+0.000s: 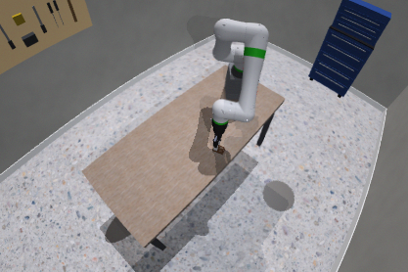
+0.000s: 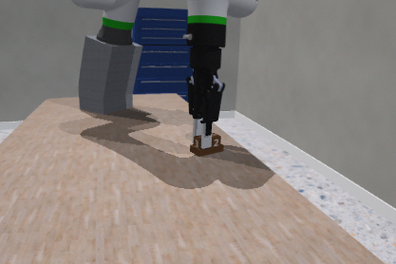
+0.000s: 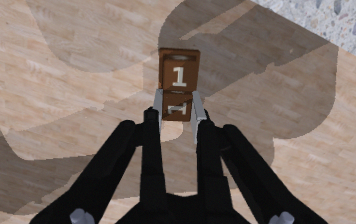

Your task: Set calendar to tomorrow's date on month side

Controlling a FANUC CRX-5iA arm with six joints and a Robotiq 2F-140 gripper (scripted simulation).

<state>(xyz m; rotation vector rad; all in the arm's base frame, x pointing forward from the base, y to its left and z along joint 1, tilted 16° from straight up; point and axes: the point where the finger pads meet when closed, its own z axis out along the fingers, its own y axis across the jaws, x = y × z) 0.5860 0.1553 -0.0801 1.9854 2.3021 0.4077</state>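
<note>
Right now my hand is 20 mm to the right of the brown calendar tray and 40 mm above it.
</note>
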